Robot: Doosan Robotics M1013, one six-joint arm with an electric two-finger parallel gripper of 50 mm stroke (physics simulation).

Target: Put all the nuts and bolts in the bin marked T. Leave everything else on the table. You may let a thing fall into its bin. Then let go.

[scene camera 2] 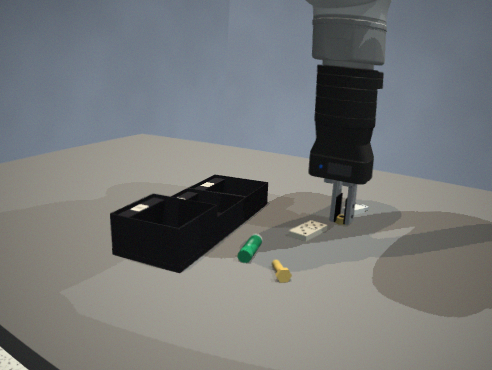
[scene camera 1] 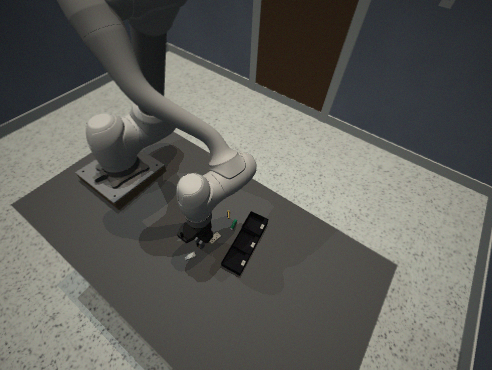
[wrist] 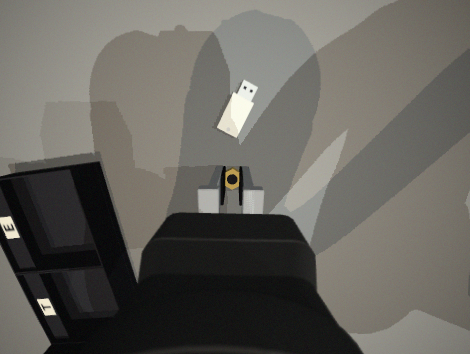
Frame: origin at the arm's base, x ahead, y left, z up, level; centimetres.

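Seen in the pictures: gripper, fingertip midpoint: (scene camera 2: 341, 220) (scene camera 1: 200, 246) (wrist: 232, 178); arm's base, origin of the base link: (scene camera 1: 123, 168).
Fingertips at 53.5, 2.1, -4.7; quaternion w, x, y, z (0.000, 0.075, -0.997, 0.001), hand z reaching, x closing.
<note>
Offsets run from my fingertips to a thing's top centre, as dx, dy, dz. "pt": to the spot under its first point.
My gripper (scene camera 1: 200, 243) (scene camera 2: 342, 220) (wrist: 232, 178) is shut on a brass hex nut @(+0.0, +0.0, +0.6) (scene camera 2: 341, 218) (wrist: 232, 179). The fingertips are down at table level, and the nut's hole faces up in the wrist view. A yellow bolt @(-2.5, +18.0, +1.1) (scene camera 1: 228, 214) (scene camera 2: 282, 272) lies on the table beyond the green cylinder, away from the gripper. The bin marked T @(+12.2, +13.8, +4.4) (scene camera 1: 244, 241) (scene camera 2: 230, 220) (wrist: 117, 282) is the middle compartment of the black three-part tray. Its T label shows in the wrist view; part of its inside is hidden.
A white USB stick @(+0.5, -5.8, +0.5) (scene camera 1: 190, 256) (scene camera 2: 360, 209) (wrist: 235, 114) lies close to the gripper. A domino @(+1.3, +6.3, +0.5) (scene camera 1: 215, 237) (scene camera 2: 308, 229) lies between the gripper and the tray. A green cylinder @(+2.7, +16.0, +1.2) (scene camera 1: 233, 224) (scene camera 2: 250, 248) lies beside the tray. The bin marked E @(pt +10.4, +5.4, +0.2) (wrist: 112, 215) adjoins T.
</note>
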